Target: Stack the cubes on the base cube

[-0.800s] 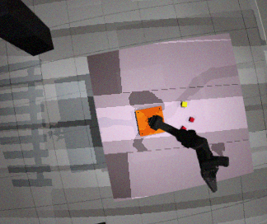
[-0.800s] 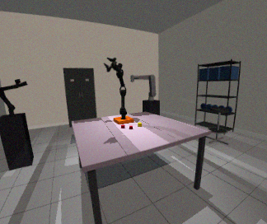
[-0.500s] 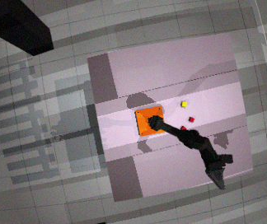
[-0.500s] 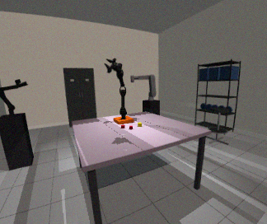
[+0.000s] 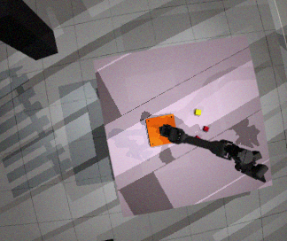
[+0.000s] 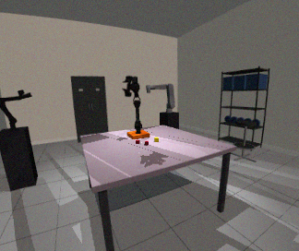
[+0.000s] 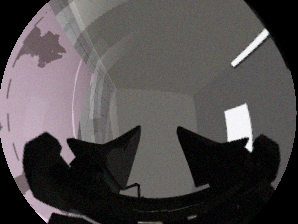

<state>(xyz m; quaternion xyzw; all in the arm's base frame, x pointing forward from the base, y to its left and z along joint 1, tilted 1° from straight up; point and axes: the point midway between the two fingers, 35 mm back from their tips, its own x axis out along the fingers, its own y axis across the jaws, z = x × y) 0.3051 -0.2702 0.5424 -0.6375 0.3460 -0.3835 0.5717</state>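
My gripper tip is 56 cm above the yellow cube, 37 cm to the right of it and 3 cm past it.
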